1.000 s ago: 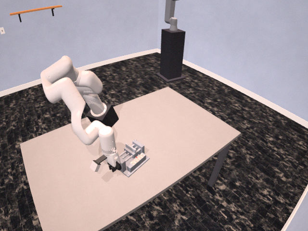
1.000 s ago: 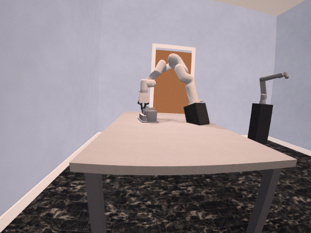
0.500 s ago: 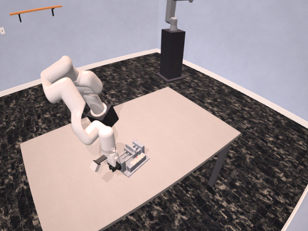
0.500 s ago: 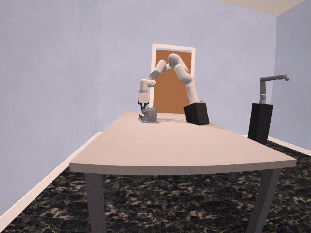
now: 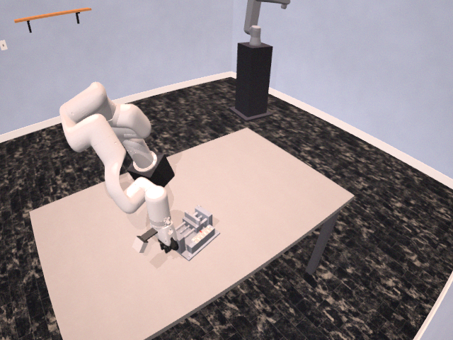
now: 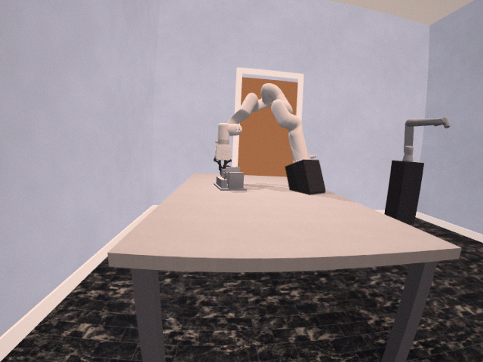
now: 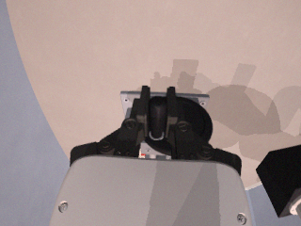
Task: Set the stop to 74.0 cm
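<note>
My gripper is now 1 cm to the right of the handwheel knob. Also, from my hand: sliding stop block: 7 cm behind, 16 cm to the left, 1 cm below; black handwheel: 1 cm behind, 2 cm to the left, 1 cm below.
</note>
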